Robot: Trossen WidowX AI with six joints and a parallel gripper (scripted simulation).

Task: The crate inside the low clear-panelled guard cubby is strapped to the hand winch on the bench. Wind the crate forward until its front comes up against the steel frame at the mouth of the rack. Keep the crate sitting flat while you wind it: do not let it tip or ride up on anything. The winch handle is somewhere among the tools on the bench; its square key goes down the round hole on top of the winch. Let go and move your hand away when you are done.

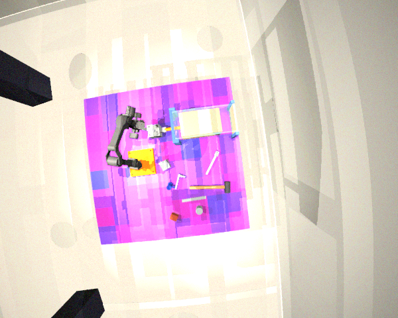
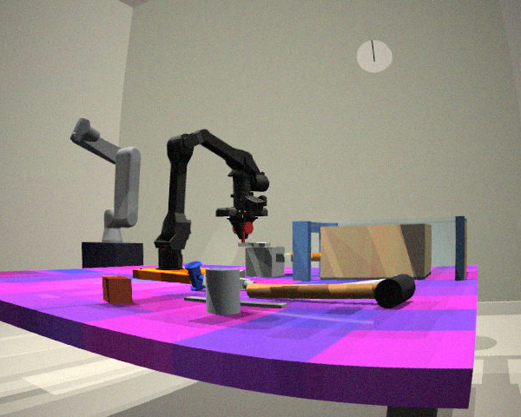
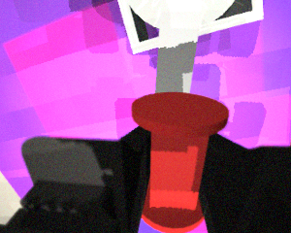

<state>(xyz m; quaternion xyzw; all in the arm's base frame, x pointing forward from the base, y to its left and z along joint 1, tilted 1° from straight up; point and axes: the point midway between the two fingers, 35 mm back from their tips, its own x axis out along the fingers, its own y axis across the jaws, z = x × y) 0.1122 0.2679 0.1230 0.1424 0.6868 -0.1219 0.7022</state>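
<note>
Now: gripper tip 30 mm short of the red-knobbed winch handle, 10 mm to the left of it and 10 mm above it. Also, from my gripper tip: hand winch (80 mm below, 70 mm ahead, 50 mm to the right); then red knob (20 mm above); then blue frame (250 mm ahead, 60 mm to the right, 10 mm below).
</note>
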